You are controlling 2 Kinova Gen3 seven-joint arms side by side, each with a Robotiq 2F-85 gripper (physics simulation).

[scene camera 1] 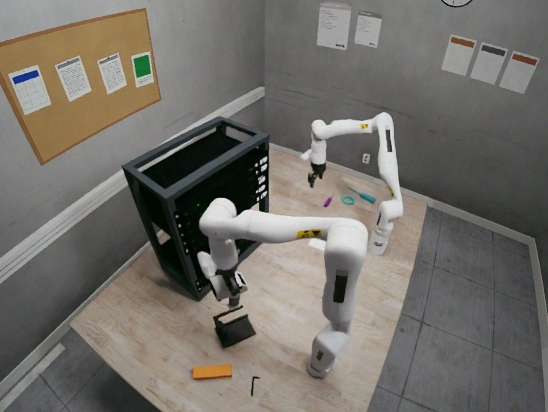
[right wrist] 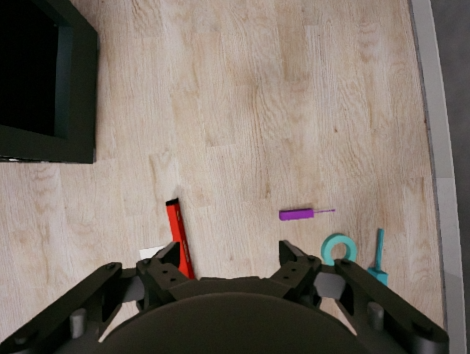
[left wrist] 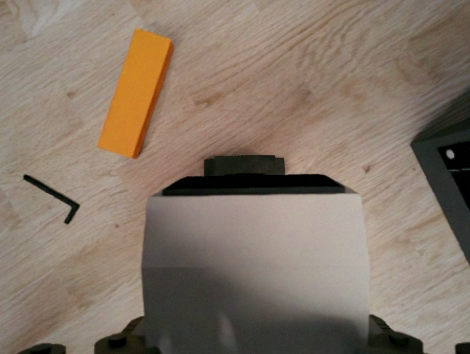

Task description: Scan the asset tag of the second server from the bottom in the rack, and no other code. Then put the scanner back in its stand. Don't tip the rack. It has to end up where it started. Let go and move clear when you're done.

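Places are measured from the left arm's base along level axes (x up, y ahead, z left), in centimetres.
Pixels of known places: left gripper, fingertip midpoint: [scene camera 1: 229, 286] [left wrist: 255, 327]; right gripper, fingertip midpoint: [scene camera 1: 316, 183] [right wrist: 230, 252]; left arm's base, link origin: [scene camera 1: 318, 366]; right arm's base, link origin: [scene camera 1: 374, 248].
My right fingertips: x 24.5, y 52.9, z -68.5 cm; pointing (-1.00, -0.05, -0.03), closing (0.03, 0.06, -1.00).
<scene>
Ahead of a thing's pixels: the offset from my right fingertips to its top centre. "spot": to the spot under its first point.
The scanner {dx +16.1, dy -16.7, dz +78.7 cm} [scene camera 1: 218, 290] [left wrist: 255, 235], pale grey with a black front edge, is held by my left gripper [scene camera 1: 233, 287] [left wrist: 255, 327], which is shut on it. The scanner's lower end is at the upper bar of the black stand [scene camera 1: 237, 331] [left wrist: 245, 166]; I cannot tell whether they touch. Much of the stand is hidden behind the scanner in the left wrist view. The dark rack [scene camera 1: 215, 167] [left wrist: 429, 162] [right wrist: 80, 100] stands upright, with white labels {spot: dx +19.3, dy +5.7, dz +35.9 cm} [scene camera 1: 262, 180] at the right of its front. My right gripper [scene camera 1: 315, 180] [right wrist: 230, 252] is open and empty, above the table to the rack's right.
An orange block {dx -21.0, dy -23.5, dz +98.2 cm} [scene camera 1: 212, 372] [left wrist: 136, 95] and a black hex key {dx -23.9, dy -39.2, dz +90.9 cm} [scene camera 1: 253, 385] [left wrist: 52, 191] lie near the stand. A red tool {dx -20.5, dy -10.2, dz +8.9 cm} [right wrist: 179, 230], a white card {dx -24.3, dy -15.3, dz +14.9 cm} [right wrist: 150, 252], a purple screwdriver {dx -22.7, dy -0.8, dz -18.6 cm} [scene camera 1: 328, 201] [right wrist: 297, 214], a teal ring {dx -23.0, dy -9.6, dz -26.9 cm} [scene camera 1: 348, 195] [right wrist: 326, 248] and a teal tool {dx -21.7, dy -13.8, dz -36.7 cm} [scene camera 1: 367, 198] [right wrist: 377, 275] lie on the table.
</scene>
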